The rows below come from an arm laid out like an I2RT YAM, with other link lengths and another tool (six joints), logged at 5 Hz.
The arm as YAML. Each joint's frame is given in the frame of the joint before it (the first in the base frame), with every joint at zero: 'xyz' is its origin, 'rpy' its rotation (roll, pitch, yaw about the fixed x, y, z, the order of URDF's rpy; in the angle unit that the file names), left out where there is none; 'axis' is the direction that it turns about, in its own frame. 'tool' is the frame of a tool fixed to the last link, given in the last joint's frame.
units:
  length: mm
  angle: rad
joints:
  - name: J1
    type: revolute
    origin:
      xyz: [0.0, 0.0, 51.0]
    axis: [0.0, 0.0, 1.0]
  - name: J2
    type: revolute
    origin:
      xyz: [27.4, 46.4, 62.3]
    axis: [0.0, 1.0, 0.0]
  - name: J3
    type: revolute
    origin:
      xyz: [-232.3, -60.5, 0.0]
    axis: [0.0, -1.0, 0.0]
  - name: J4
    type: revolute
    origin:
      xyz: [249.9, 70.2, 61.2]
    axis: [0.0, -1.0, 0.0]
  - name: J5
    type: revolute
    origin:
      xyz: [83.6, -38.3, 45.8]
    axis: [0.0, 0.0, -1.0]
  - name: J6
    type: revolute
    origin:
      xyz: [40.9, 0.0, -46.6]
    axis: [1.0, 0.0, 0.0]
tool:
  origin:
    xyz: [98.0, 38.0, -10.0]
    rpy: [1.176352, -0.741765, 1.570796]
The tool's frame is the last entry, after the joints.
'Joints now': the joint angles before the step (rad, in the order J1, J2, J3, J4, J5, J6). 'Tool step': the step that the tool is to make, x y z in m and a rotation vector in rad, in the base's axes. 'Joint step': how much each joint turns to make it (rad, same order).
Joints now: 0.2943 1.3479 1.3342 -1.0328 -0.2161 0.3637
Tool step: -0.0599 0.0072 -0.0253 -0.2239 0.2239 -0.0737
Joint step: 0.1873 0.0197 0.0418 -0.2954 0.2117 0.1939
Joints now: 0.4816 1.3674 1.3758 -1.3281 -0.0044 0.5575
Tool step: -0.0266 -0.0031 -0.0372 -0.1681 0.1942 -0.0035
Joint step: 0.0683 0.1143 -0.0022 -0.1372 0.0588 0.0645
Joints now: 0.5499 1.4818 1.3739 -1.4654 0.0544 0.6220
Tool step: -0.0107 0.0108 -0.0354 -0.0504 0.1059 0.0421
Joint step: 0.0466 0.0984 -0.0450 0.0270 -0.0153 0.0036
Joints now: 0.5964 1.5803 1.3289 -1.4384 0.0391 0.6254
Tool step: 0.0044 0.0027 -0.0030 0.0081 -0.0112 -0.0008
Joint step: -0.0011 0.0089 -0.0021 0.0248 -0.0004 -0.0003
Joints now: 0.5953 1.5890 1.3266 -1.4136 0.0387 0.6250
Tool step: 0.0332 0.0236 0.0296 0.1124 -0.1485 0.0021
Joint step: -0.0016 0.0001 0.1065 0.0798 -0.0099 -0.0038
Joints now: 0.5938 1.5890 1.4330 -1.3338 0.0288 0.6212
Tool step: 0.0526 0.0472 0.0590 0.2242 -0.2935 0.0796
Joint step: 0.0095 0.0004 0.1285 0.2415 -0.0374 -0.0622
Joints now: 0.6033 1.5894 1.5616 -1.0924 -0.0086 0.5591
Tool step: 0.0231 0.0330 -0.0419 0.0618 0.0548 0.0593
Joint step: 0.0008 0.1605 0.0000 0.1494 -0.0992 -0.0175
